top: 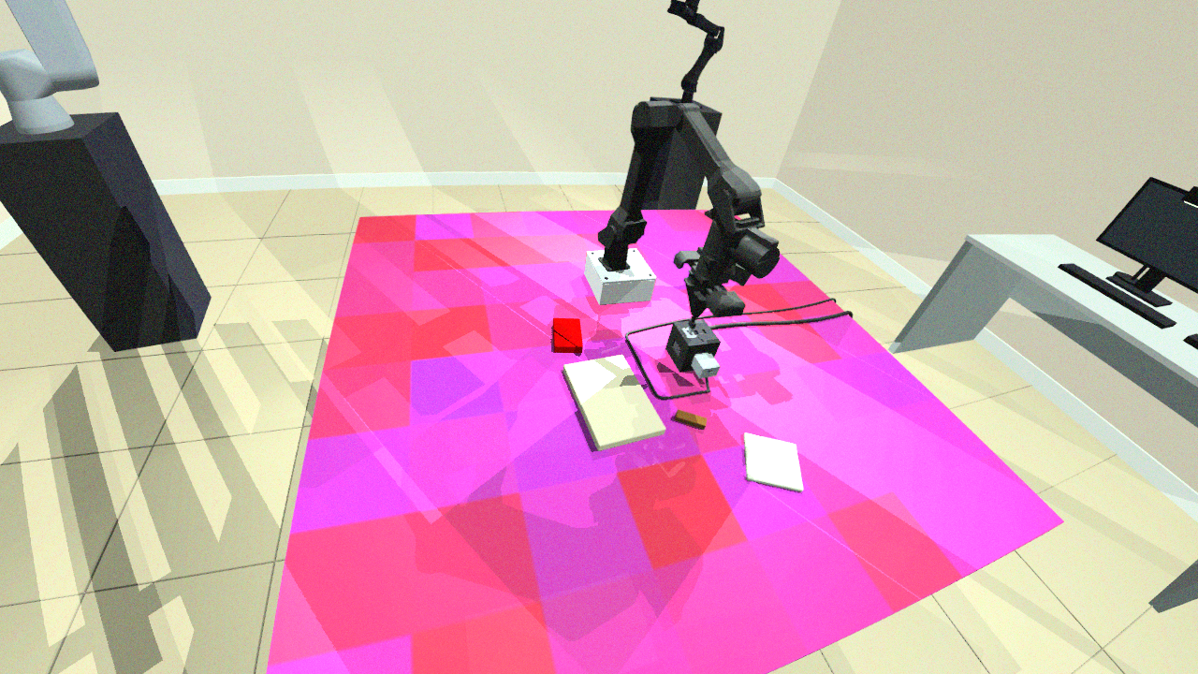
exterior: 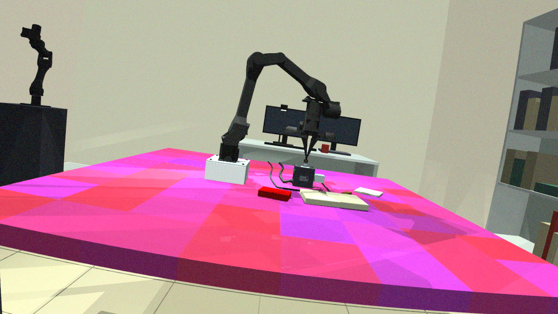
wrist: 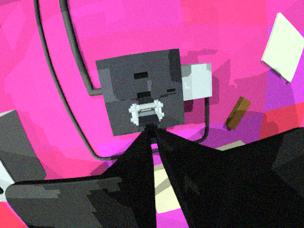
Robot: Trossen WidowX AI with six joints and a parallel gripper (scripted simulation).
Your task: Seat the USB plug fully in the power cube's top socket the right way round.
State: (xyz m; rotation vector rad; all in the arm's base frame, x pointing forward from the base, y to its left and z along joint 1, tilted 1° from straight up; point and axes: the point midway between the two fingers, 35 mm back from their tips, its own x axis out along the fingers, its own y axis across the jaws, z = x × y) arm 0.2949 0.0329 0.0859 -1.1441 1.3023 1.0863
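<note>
Right now the USB plug is 2 cm below my gripper tip. From my gripper tip the other things lie so: brown block (16 cm ahead, 8 cm to the right, 11 cm below); cream book (6 cm ahead, 20 cm to the right, 11 cm below); USB socket (5 cm below).
</note>
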